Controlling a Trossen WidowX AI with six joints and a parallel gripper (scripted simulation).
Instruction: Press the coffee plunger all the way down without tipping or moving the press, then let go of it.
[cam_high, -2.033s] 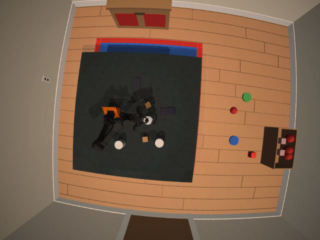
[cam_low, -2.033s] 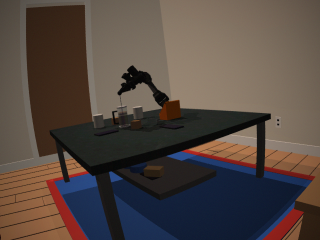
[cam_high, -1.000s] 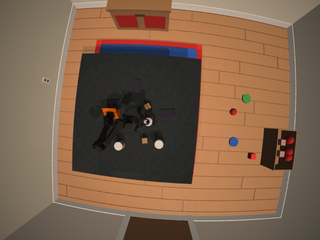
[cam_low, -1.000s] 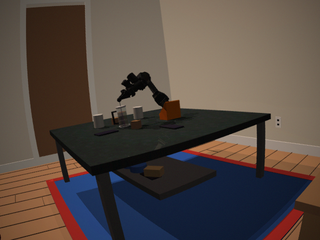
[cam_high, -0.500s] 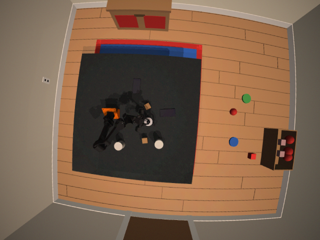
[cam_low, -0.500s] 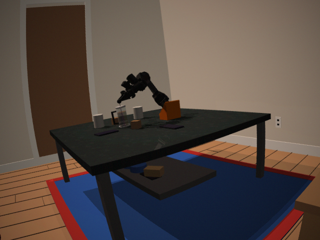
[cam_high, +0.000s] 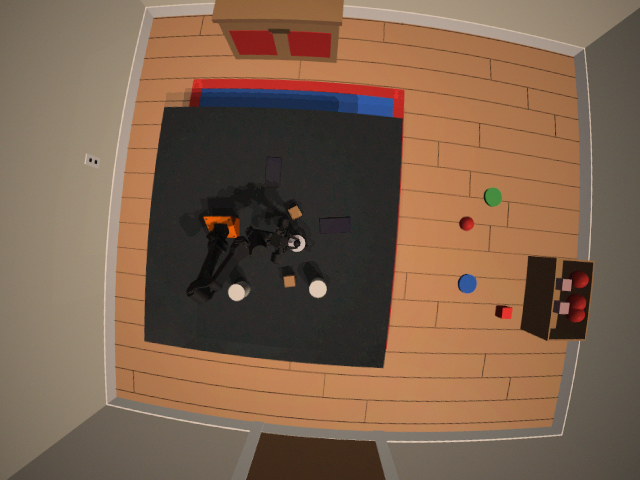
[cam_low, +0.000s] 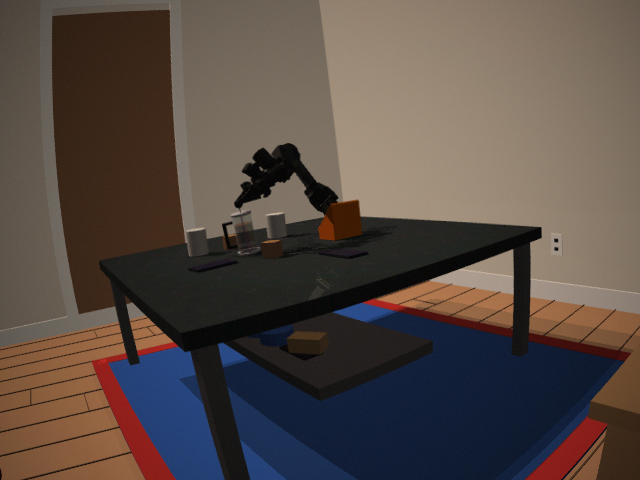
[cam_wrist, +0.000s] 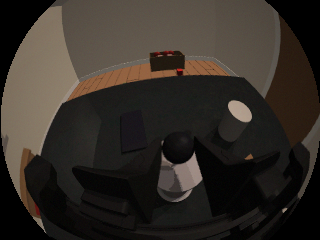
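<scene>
My gripper tip is now 90 mm above the glass coffee press and 10 mm to the left of it. From my gripper tip the other things lie so: brown box 450 mm below, 280 mm to the left, 50 mm behind.
</scene>
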